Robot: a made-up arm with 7 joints.
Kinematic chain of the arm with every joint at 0, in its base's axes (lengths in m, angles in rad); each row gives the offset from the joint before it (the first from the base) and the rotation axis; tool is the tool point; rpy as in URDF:
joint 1: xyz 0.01 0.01 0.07 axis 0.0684 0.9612 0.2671
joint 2: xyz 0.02 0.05 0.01 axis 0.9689 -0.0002 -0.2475
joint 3: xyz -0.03 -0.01 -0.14 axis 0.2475 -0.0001 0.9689
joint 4: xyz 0.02 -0.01 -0.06 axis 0.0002 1 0
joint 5: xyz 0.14 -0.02 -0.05 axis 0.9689 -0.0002 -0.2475
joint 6: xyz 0.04 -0.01 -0.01 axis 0.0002 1 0
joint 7: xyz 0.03 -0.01 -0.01 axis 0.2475 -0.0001 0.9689
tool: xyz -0.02 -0.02 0 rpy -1.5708 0 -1.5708
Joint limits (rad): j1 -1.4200..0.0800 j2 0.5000..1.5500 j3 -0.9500..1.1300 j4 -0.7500..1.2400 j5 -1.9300..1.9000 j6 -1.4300..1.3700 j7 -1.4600..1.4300
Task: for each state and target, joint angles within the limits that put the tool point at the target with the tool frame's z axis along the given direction. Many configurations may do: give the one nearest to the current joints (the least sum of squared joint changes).
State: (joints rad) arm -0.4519 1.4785 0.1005 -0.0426 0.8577 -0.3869 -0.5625
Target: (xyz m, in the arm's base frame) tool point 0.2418 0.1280 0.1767 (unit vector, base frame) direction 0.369 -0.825 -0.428
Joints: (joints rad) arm -0.5271 1.5016 0.5073 -0.6539 0.4401 -0.7738 -0.4088
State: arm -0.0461 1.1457 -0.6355 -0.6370 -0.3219 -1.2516 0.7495
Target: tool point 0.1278 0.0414 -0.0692 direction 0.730 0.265 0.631
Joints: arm -0.1270 1.3010 -0.5964 -0.7389 -0.7818 -1.1350 0.9556
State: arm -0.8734 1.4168 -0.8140 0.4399 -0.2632 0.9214 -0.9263
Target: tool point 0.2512 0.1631 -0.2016 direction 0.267 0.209 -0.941
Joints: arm -0.6932 0.8540 -0.8795 0.7315 -0.0838 0.7861 -0.4961
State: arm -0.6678 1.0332 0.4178 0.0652 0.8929 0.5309 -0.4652
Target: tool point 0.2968 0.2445 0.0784 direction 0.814 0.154 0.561
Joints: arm -0.4705 1.0454 0.4874 -0.1379 0.9263 0.3492 -0.1353
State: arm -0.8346 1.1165 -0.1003 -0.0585 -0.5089 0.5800 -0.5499
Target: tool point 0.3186 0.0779 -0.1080 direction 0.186 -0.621 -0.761
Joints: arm -0.8226 0.7973 -0.6776 0.3597 -0.3146 0.7956 -0.9970
